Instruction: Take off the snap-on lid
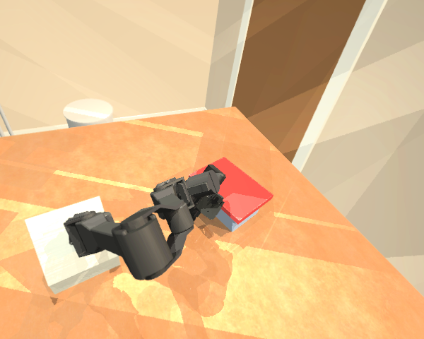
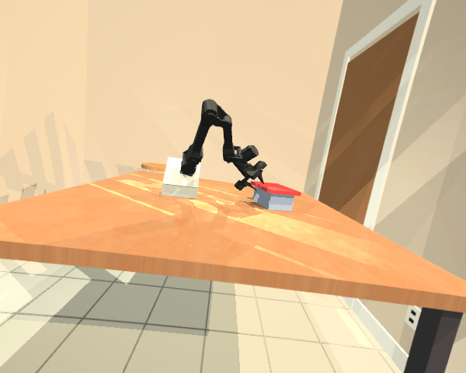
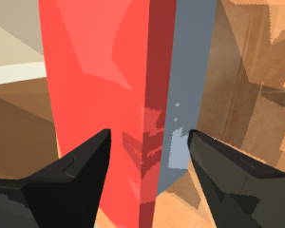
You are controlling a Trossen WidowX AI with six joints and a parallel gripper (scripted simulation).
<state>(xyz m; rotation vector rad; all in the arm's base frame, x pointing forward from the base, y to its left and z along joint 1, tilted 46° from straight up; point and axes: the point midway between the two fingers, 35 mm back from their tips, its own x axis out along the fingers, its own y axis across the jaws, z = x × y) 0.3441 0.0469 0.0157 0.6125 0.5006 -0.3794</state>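
Now: gripper tip 8 cm short of the lid, 3 cm to the right of it and 1 cm below it. Also, from my gripper tip: storage box: 8 cm ahead, 4 cm below, 3 cm to the left.
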